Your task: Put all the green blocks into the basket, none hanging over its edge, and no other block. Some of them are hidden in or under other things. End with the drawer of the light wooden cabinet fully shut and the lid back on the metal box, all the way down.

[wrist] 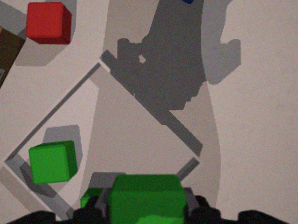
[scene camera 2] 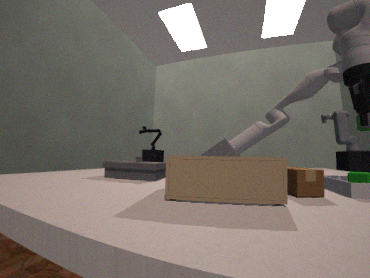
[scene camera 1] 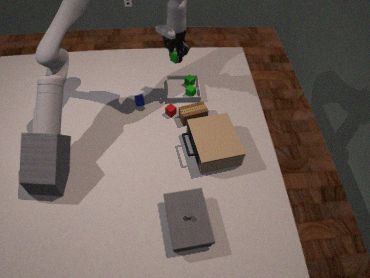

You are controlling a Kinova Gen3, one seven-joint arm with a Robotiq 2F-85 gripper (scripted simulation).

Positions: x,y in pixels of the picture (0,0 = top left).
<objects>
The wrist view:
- my gripper: 147,204
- green block: 54,162
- basket: 114,132
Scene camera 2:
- light wooden cabinet: 255,180
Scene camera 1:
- light wooden cabinet: 215,144
</objects>
